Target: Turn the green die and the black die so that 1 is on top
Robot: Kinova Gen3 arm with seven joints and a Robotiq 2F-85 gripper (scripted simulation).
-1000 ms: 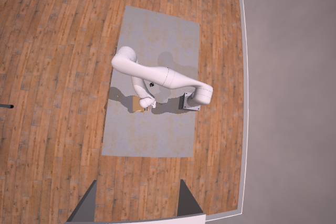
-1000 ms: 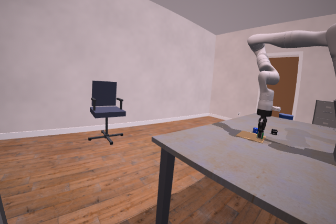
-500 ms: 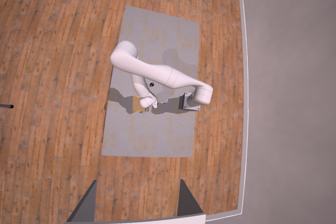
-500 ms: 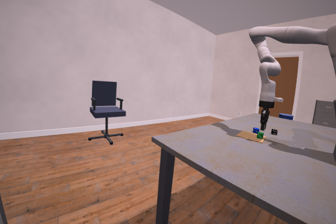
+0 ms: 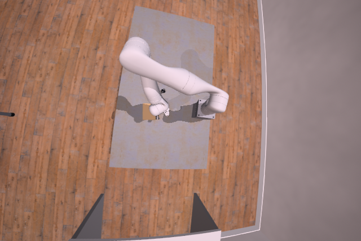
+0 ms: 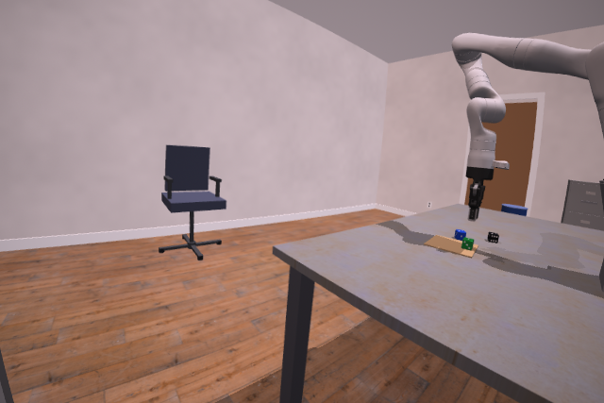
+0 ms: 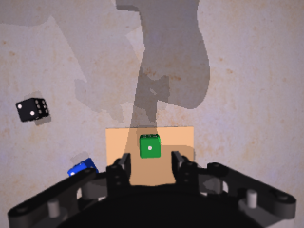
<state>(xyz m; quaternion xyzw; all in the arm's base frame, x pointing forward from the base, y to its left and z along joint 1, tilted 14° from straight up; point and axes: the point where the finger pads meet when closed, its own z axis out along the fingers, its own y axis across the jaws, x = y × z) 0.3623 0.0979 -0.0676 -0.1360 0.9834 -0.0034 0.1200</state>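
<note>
Right now the black die is 190 mm to the right of my hand, 100 mm below it and 10 mm behind it. Also, from my hand: blue die: 100 mm below, 90 mm to the right, 70 mm ahead; tan mat: 110 mm below, 50 mm ahead, 10 mm to the left; green die: 90 mm below.
</note>
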